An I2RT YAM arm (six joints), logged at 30 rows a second.
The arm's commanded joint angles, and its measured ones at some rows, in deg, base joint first. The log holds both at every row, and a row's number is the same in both.
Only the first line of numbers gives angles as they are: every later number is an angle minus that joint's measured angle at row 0.
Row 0, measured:
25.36, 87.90, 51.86, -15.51, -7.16, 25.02
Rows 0 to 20, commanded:
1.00, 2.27, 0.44, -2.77, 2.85, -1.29
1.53, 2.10, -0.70, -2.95, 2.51, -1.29
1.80, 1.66, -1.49, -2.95, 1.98, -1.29
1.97, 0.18, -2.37, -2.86, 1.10, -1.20
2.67, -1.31, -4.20, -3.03, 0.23, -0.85
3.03, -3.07, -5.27, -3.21, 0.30, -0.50
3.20, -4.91, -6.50, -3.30, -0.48, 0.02
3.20, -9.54, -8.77, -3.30, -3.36, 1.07
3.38, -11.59, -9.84, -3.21, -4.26, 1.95
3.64, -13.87, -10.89, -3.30, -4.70, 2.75
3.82, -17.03, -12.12, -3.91, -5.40, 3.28
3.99, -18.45, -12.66, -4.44, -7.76, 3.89
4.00, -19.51, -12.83, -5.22, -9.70, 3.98
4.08, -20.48, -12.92, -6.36, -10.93, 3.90
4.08, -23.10, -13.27, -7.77, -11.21, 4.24
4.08, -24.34, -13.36, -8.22, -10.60, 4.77
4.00, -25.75, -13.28, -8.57, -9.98, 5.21
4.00, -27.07, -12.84, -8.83, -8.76, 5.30
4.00, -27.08, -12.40, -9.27, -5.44, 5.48
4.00, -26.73, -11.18, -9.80, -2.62, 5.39
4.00, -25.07, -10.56, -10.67, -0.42, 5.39
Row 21, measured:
3.81, -25.99, -12.77, -8.00, -6.01, 4.13
